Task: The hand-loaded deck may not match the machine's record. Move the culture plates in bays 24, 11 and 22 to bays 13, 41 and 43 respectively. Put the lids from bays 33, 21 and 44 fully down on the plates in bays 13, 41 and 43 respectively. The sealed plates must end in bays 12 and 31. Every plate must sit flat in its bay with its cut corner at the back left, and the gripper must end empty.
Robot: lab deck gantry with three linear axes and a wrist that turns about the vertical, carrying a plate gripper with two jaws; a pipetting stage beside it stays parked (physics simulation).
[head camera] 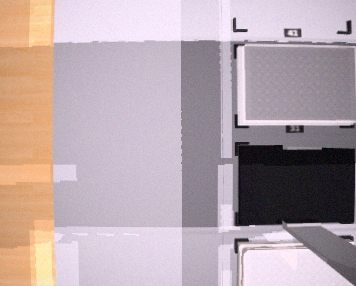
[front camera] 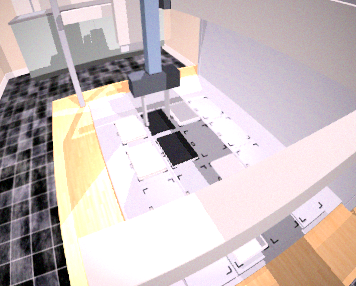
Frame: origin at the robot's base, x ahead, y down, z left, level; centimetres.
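Seen in the pictures: gripper, fingertip midpoint: (head camera: 299, 184) (front camera: 156, 119); robot's base at its link origin: (front camera: 114, 123).
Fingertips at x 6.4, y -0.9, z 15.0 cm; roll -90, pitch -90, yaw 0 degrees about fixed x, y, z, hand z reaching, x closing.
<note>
Pixels of each thing's middle, then the offset from my fingertips to it. "*": a spot on its surface instead.
- pale plate with a white rim, body centre: (head camera: 297, 85) (front camera: 182, 112) dx +0.0, dy +0.2, dz +10.7 cm
- pale flat piece at the middle of its body: (front camera: 233, 172) dx +32.8, dy +0.5, dz +10.7 cm
- white-rimmed piece at the middle of its body: (front camera: 238, 232) dx +49.2, dy -1.3, dz +0.0 cm
- number label at a spot on its surface: (head camera: 292, 32) * dx +0.0, dy +0.9, dz +16.8 cm
My gripper (front camera: 157, 119) is open and empty, with its jaws over the black piece (front camera: 161, 123) (head camera: 295, 192) in bay 21. Part of one jaw shows at the lower right of the head view. Another black piece (front camera: 177, 148) lies in bay 22. A pale plate with a white rim (front camera: 185, 113) (head camera: 300, 85) sits in bay 31. A white plate (front camera: 131, 130) (head camera: 280, 267) is in bay 11, another white plate (front camera: 146, 160) in bay 12. A pale flat piece (front camera: 226, 169) lies around bay 33, partly hidden. Cut corners are too small to tell.
A broad pale beam (front camera: 280, 175) crosses the front view and hides part of the deck. Below it a white-rimmed piece (front camera: 250, 248) shows. Bay 41's corner marks and number label (head camera: 292, 32) show at the top right. The wooden edge (front camera: 82, 170) (head camera: 25, 110) runs along the left.
</note>
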